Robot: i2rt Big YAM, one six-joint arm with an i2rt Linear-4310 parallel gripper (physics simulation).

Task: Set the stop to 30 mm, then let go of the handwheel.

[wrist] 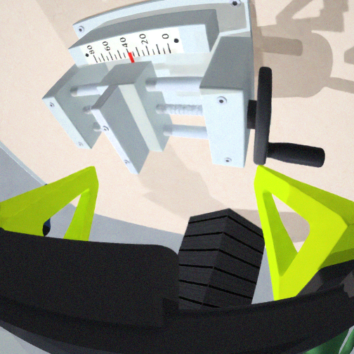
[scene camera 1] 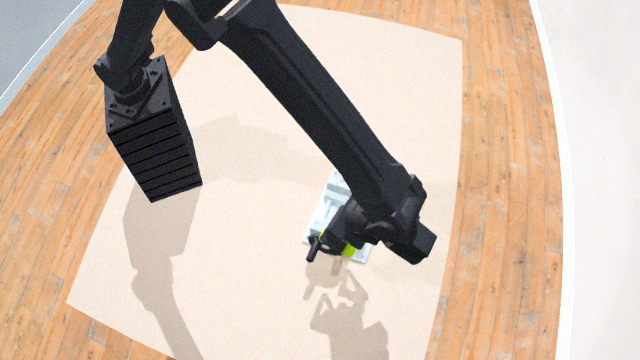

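Pixels of known places: arm's base at its link origin: (scene camera 1: pixel 135 93).
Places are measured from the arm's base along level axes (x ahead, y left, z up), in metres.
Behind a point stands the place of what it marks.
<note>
The pale metal stop fixture (scene camera 1: pixel 320 215) @(x 0.406, y 0.014, z -0.309 m) (wrist: pixel 225 75) lies on the light mat. In the wrist view, its sliding stop block (wrist: pixel 142 107) stands on the guide rods, and the red pointer (wrist: pixel 131 57) is close to the 40 mark on the scale (wrist: pixel 155 46), apparently slightly on its 20 side. The black handwheel (scene camera 1: pixel 318 242) @(x 0.435, y -0.085, z -0.217 m) (wrist: pixel 262 115) is at the fixture's right end, its crank handle (scene camera 1: pixel 312 249) @(x 0.429, y -0.104, z -0.214 m) (wrist: pixel 297 154) sticking outward. My gripper (scene camera 1: pixel 335 243) (wrist: pixel 175 174) is wide open and empty. Its right fingertip shows right beside the wheel's lower rim; whether they touch is unclear.
The light mat (scene camera 1: pixel 240 240) @(x 0.254, y -0.104, z -0.319 m) lies on a wooden floor (scene camera 1: pixel 500 200). The arm's black ribbed base block (scene camera 1: pixel 155 155) @(x 0.044, y -0.054, z -0.139 m) (wrist: pixel 220 260) stands at the left in the scene view and between the fingers in the wrist view's background. The forearm covers part of the fixture in the scene view.
</note>
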